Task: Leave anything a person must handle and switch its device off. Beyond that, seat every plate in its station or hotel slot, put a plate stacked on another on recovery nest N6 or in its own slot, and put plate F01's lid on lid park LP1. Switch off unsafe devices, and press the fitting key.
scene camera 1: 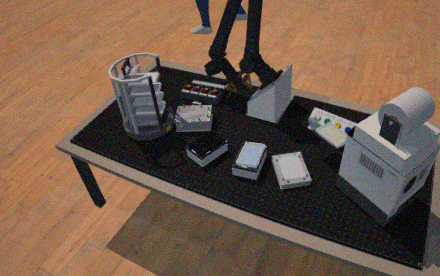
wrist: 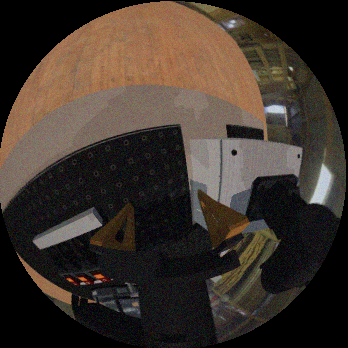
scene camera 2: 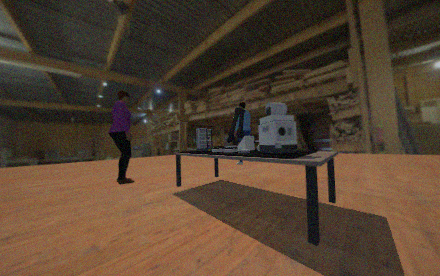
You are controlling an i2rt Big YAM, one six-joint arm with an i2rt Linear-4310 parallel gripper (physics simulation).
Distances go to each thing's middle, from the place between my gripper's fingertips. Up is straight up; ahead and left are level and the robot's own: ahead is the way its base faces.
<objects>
The plate hotel H1 (scene camera 1: 142, 121) is 410 mm ahead of my hand, 300 mm to the right of it and 150 mm above it.
</objects>
